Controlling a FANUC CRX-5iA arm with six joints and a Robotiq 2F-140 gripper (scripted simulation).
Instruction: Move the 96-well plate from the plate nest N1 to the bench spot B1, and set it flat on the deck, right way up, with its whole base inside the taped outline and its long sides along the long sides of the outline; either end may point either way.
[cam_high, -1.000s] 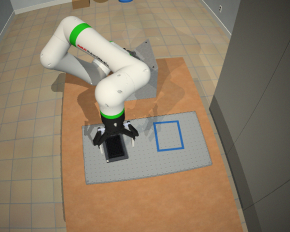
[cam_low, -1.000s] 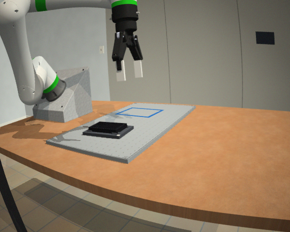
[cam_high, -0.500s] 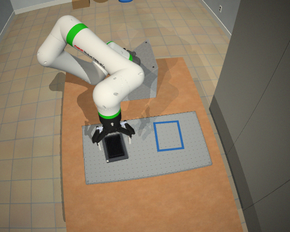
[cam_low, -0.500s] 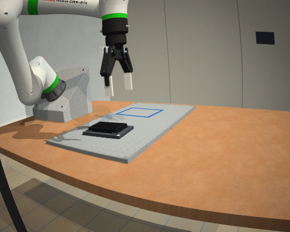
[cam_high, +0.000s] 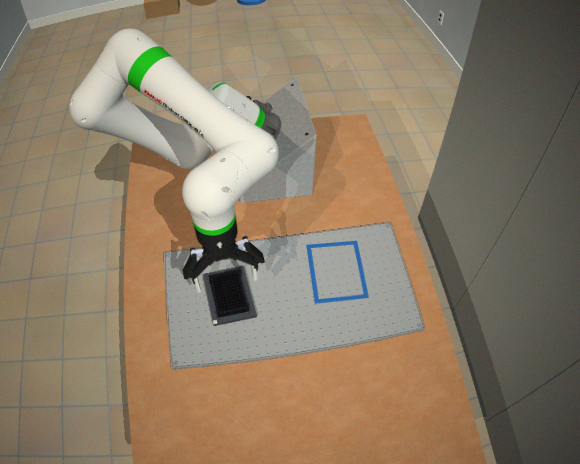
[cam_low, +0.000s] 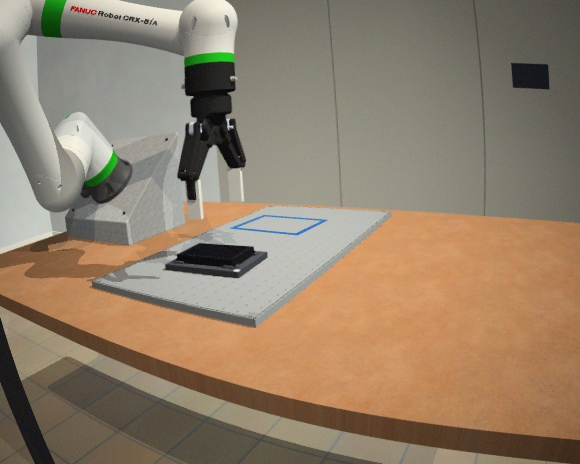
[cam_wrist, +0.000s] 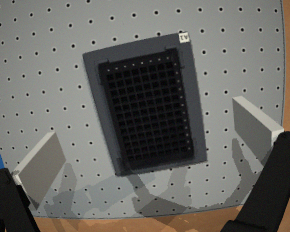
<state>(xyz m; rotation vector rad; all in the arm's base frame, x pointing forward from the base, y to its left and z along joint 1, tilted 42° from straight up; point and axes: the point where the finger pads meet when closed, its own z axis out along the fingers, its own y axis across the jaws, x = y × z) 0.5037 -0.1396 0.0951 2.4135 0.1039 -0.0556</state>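
The black 96-well plate lies 20 mm behind my hand and 100 mm below it. The rest, counted from my hand: dark plate nest N1: 20 mm behind, 110 mm below.
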